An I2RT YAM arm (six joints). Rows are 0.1 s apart.
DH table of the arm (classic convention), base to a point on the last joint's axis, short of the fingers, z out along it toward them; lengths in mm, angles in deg. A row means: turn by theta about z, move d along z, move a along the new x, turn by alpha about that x. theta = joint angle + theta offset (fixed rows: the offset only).
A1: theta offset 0, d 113.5, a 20, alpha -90
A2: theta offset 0, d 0, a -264, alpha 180
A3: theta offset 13.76, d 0, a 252.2, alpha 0
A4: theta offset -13.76, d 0, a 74, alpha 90
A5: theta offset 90, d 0, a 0, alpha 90
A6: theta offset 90, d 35.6, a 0, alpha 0
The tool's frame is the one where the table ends.
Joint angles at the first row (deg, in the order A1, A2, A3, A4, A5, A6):
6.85, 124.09, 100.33, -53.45, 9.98, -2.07
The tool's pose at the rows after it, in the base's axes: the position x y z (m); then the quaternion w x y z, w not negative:
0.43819, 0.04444, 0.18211, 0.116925, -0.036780, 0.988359, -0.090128
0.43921, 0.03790, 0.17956, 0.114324, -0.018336, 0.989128, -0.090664
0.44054, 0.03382, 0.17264, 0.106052, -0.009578, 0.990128, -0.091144
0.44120, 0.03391, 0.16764, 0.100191, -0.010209, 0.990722, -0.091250
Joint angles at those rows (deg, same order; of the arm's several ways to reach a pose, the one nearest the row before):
6.70, 124.09, 100.33, -53.49, 11.31, 1.17
5.85, 124.44, 100.33, -53.49, 11.40, 2.48
5.30, 125.38, 100.34, -53.52, 11.38, 3.05
5.30, 126.06, 100.33, -53.52, 11.33, 3.05

